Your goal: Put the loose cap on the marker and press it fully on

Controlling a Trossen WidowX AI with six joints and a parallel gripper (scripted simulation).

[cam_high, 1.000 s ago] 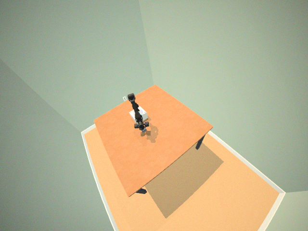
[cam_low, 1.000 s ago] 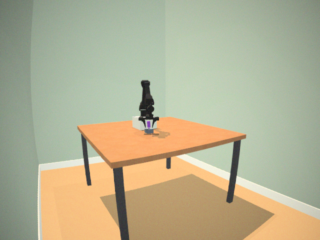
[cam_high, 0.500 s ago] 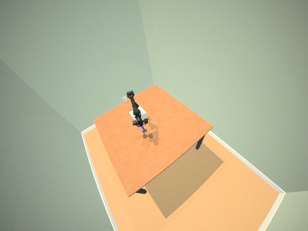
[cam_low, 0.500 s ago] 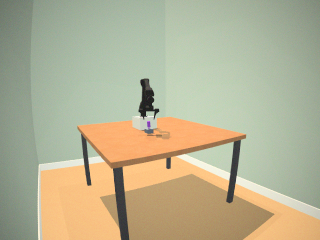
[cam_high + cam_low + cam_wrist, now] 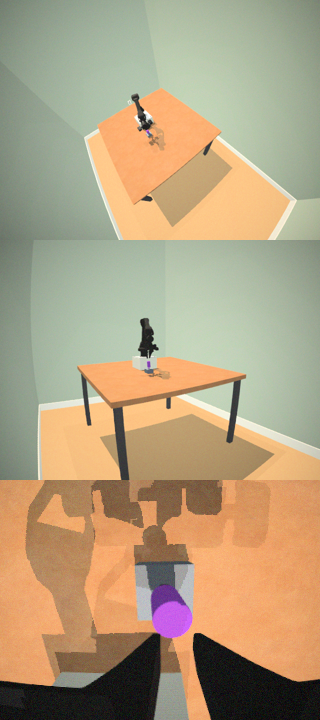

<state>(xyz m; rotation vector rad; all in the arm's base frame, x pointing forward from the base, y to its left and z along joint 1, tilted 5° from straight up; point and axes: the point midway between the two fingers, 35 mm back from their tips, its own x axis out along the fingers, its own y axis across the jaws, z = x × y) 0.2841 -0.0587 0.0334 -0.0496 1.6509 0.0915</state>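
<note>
My gripper tip is 5 cm above the purple marker cap. From my gripper tip the other things lie so: grey-blue holder block: 12 cm below.
</note>
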